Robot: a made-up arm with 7 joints.
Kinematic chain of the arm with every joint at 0, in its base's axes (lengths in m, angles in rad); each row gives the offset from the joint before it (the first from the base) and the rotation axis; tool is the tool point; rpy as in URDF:
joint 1: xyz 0 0 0.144 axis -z
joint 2: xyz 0 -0.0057 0.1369 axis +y
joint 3: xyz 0 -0.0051 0.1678 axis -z
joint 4: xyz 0 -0.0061 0.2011 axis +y
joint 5: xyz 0 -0.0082 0.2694 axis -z
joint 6: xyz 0 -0.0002 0.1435 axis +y
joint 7: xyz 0 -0.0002 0.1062 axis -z
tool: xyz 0 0 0 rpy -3.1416 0 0
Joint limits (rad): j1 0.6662..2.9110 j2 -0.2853..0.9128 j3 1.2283..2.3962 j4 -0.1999..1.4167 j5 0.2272..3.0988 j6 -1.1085..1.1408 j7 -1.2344..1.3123
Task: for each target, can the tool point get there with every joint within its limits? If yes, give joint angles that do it. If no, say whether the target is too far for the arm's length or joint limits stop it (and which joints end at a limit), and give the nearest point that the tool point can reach.
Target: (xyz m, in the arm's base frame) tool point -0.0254 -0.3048 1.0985
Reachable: yes | joints 1.6856 0.4442 1.4644 -0.0611 1.5248 0.5835 -0.0667
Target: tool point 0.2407 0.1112 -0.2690
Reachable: no: joint limits stop it (at a limit: joint 1, joint 2, joint 3, joint 4, joint 6) | nearest point 0.3715 0.3936 0.5099 | short by 0.839 m
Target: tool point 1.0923 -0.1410 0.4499
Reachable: no: too far | nearest point 0.6358 -0.3259 0.6786 | short by 0.543 m
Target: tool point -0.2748 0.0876 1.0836
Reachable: yes | joints 1.3772 0.0223 2.1391 0.5752 2.1490 -0.1384 0.7590
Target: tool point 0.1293 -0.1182 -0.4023
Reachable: no: joint limits stop it (at a limit: joint 1, joint 2, joint 3, joint 4, joint 6) | nearest point 0.0612 -0.5981 0.3464 | short by 0.892 m
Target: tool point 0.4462 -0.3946 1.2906
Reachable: no: too far | nearest point 0.3377 -0.2995 1.0460 | short by 0.284 m
